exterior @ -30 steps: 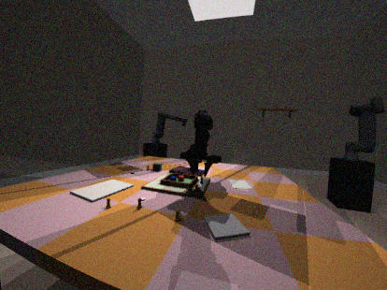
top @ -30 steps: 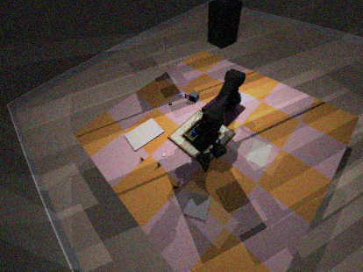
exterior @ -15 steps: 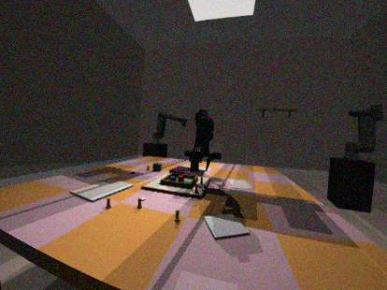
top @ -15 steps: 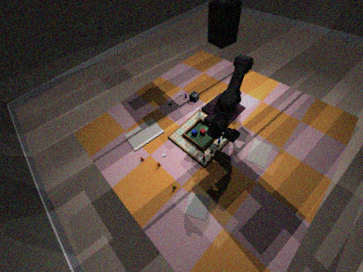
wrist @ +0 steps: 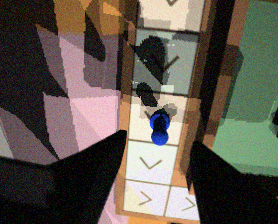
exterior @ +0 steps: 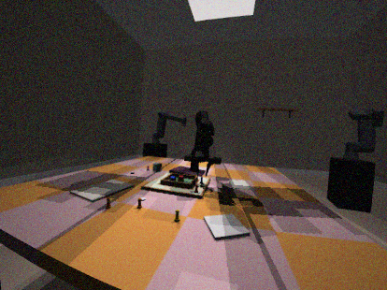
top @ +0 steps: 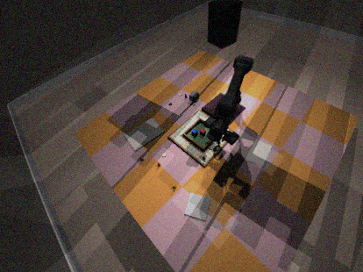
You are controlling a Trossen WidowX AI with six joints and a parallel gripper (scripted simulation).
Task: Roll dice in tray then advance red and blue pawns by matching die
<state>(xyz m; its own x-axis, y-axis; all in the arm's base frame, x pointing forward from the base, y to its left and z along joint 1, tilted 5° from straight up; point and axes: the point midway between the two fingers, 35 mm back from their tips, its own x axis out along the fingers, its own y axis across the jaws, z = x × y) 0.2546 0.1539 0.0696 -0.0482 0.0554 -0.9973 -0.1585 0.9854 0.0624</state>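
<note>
Now: the blue pawn 2 cm below my gripper tip. The rest, counted from my gripper tip: white card (31 cm ahead, 34 cm to the right, 5 cm below); red pawn (13 cm ahead, 3 cm to the left, 2 cm below); green tray (4 cm ahead, 10 cm to the right, 5 cm below).
</note>
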